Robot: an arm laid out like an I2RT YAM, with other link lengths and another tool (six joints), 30 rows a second.
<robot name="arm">
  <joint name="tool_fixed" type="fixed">
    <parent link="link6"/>
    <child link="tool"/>
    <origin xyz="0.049 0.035 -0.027" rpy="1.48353 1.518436 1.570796"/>
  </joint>
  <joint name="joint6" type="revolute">
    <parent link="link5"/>
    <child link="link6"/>
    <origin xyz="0.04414 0 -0.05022" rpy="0 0 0"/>
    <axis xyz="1 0 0"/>
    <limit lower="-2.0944" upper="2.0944"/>
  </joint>
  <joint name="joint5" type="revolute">
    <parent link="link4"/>
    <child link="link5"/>
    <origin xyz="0.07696 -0.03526 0.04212" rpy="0 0 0"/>
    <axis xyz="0 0 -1"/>
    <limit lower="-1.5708" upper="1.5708"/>
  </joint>
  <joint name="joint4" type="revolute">
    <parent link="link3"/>
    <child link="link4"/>
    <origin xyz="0.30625 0.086 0.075" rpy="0 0 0"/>
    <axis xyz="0 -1 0"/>
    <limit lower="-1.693" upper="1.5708"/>
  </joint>
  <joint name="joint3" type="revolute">
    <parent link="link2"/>
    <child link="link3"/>
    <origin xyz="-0.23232 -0.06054 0" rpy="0 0 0"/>
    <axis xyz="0 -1 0"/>
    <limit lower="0" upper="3.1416"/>
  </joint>
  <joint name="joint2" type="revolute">
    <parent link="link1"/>
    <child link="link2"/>
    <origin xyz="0.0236 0.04 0.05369" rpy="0 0 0"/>
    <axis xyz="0 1 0"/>
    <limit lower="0" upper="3.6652"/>
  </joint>
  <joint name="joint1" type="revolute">
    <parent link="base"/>
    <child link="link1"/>
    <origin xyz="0 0 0.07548" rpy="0 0 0"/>
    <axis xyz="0 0 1"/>
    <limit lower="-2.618" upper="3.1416"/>
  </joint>
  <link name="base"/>
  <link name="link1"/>
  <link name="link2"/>
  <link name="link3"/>
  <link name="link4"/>
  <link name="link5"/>
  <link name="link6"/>
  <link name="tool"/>
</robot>
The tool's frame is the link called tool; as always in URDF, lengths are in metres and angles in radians.
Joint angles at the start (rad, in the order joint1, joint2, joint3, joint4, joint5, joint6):
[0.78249 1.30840 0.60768 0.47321 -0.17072 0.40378]
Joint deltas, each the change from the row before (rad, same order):
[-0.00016 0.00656 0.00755 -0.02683 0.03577 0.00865]
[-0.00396 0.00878 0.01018 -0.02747 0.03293 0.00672]
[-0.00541 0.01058 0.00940 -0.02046 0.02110 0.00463]
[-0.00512 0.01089 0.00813 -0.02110 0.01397 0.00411]
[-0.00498 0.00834 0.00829 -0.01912 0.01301 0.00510]
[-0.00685 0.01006 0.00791 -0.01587 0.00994 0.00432]
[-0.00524 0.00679 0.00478 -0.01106 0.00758 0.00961]
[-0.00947 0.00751 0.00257 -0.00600 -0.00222 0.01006]
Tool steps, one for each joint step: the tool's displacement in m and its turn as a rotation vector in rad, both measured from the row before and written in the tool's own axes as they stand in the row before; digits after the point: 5 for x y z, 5 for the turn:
[0.00101 -0.00456 0.00195 0.04353 0.00579 0.01317]
[0.00008 -0.00566 0.00230 0.04442 0.00544 0.01135]
[0.00019 -0.00516 0.00225 0.03316 0.00632 0.00873]
[0.00129 -0.00479 0.00195 0.02762 0.01166 0.00849]
[0.00014 -0.00396 0.00172 0.02453 0.00792 0.00861]
[0.00009 -0.00452 0.00193 0.02284 0.00744 0.00825]
[-0.00007 -0.00329 0.00134 0.01714 0.00444 0.01246]
[-0.00021 -0.00416 0.00119 0.01097 0.00504 0.01448]

